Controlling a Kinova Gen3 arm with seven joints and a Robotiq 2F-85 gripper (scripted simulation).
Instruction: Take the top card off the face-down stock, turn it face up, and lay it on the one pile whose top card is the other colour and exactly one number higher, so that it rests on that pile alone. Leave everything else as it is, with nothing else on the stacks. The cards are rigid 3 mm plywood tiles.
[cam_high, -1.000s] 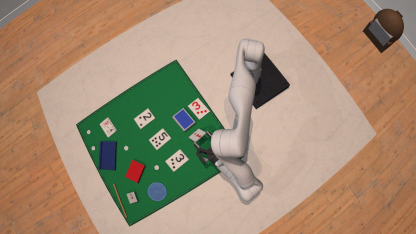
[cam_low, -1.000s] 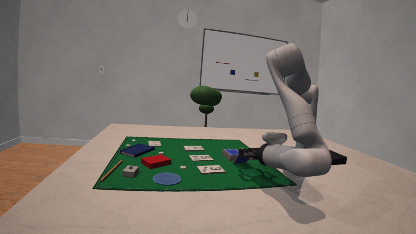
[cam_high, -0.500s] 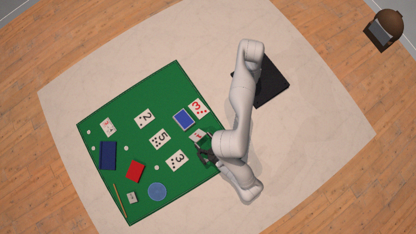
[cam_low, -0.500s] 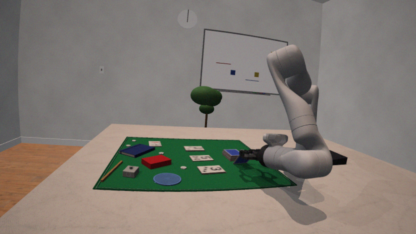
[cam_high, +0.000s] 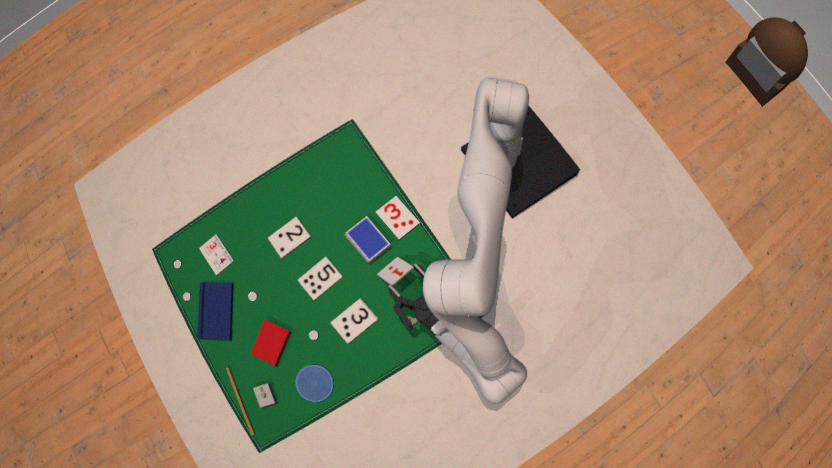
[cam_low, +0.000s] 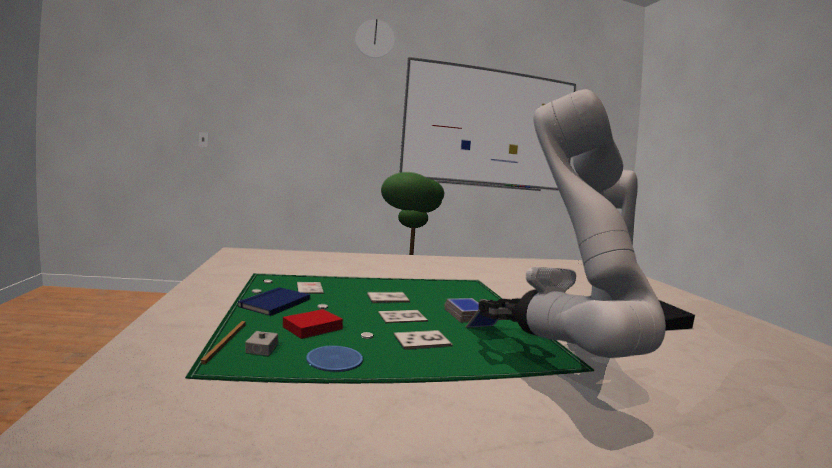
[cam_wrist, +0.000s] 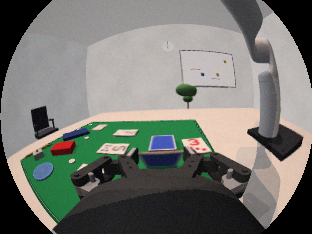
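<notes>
Now: the card 4 cm to the right of my hand and 3 cm below it. From my hand the other things lie so: green mat: 18 cm ahead, 16 cm to the right, 8 cm below; red box: 34 cm ahead, 9 cm to the right, 6 cm below; grey box: 43 cm ahead, 5 cm below.
</notes>
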